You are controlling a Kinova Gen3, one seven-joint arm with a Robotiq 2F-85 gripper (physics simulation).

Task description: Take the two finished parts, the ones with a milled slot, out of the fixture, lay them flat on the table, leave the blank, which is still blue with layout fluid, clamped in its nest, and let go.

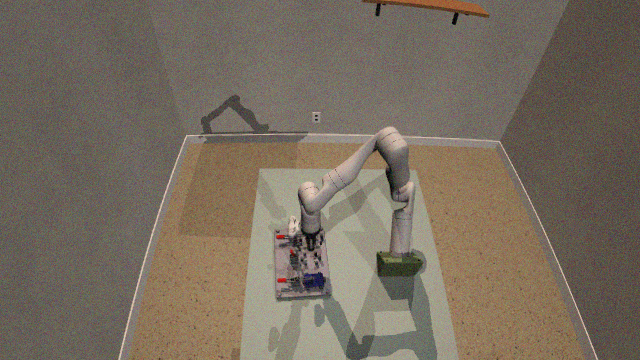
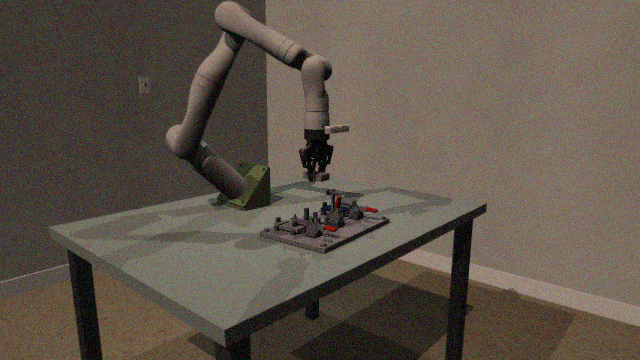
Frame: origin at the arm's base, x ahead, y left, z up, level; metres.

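Seen in the pictures: gripper, between the fingertips: (image 1: 310, 245) (image 2: 316, 180); arm's base, origin of its link: (image 1: 399, 254) (image 2: 236, 188).
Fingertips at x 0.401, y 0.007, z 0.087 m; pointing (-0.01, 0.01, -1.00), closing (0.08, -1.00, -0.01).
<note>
Offsets run from my fingertips to a thing's top centre. "pt": to the spot under its first point. Level surfaces: height alone.
My gripper (image 1: 311, 247) (image 2: 315, 175) points down and is shut on a grey finished part @(0.000 m left, 0.002 m back, 0.027 m up) (image 2: 323, 177), held above the fixture @(0.006 m left, 0.041 m ahead, 0.131 m down) (image 1: 281, 261) (image 2: 320, 244), clear of it. Whether its slot is milled is too small to see. The blue blank @(0.110 m left, 0.019 m back, 0.110 m down) (image 1: 314, 280) (image 2: 342, 208) sits in the end nest of the fixture, its red clamp handle @(pt 0.128 m left, 0.113 m ahead, 0.090 m down) (image 1: 282, 280) (image 2: 371, 209) lying flat. The middle clamp's red handle @(0.011 m left, 0.081 m ahead, 0.036 m down) (image 1: 292, 252) (image 2: 338, 201) stands up. The other end's red handle @(pt 0.088 m right, 0.140 m ahead, 0.097 m down) (image 1: 280, 237) (image 2: 330, 228) lies flat. I cannot make out the second finished part.
The fixture stands on the pale green table @(0.146 m down) (image 1: 350, 315) (image 2: 165, 265). Clamps and posts rise from its plate. The green robot base (image 1: 399, 264) (image 2: 255, 187) stands on the table beside it. A white piece (image 1: 293, 226) (image 2: 337, 129) juts out from my wrist. A wooden shelf (image 1: 425, 5) is on the wall.
</note>
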